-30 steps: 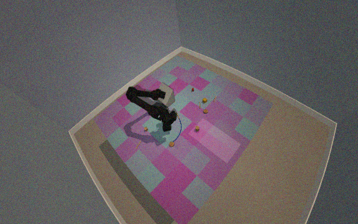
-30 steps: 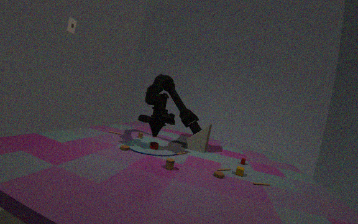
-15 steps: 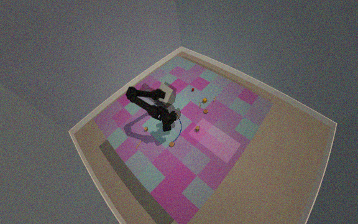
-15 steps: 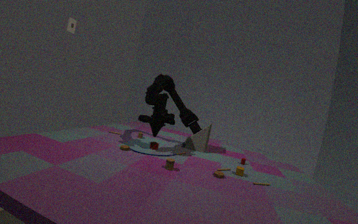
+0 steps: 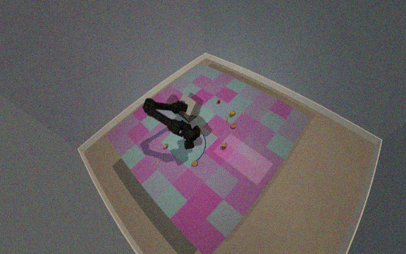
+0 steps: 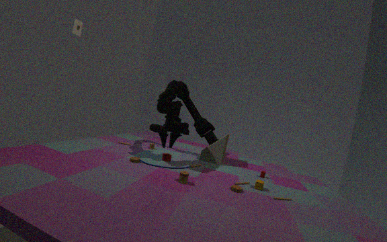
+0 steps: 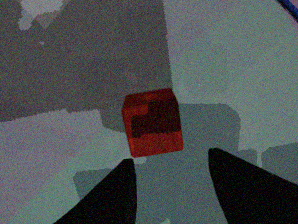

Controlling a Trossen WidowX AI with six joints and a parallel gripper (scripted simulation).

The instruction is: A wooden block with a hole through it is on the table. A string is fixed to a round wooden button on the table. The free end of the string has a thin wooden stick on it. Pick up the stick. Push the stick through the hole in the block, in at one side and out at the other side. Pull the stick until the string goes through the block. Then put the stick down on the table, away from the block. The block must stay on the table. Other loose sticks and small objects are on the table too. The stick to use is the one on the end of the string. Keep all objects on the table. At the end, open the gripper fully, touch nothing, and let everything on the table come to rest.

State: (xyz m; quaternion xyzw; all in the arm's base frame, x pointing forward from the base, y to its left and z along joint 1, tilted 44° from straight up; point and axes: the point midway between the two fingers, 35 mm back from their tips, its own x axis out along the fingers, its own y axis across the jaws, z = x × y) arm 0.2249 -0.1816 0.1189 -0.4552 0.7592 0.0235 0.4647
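The red block is 1 cm to the left of my gripper tip and 5 cm below it. Also, from my gripper tip: yellow cube: 11 cm ahead, 41 cm to the left, 5 cm below.
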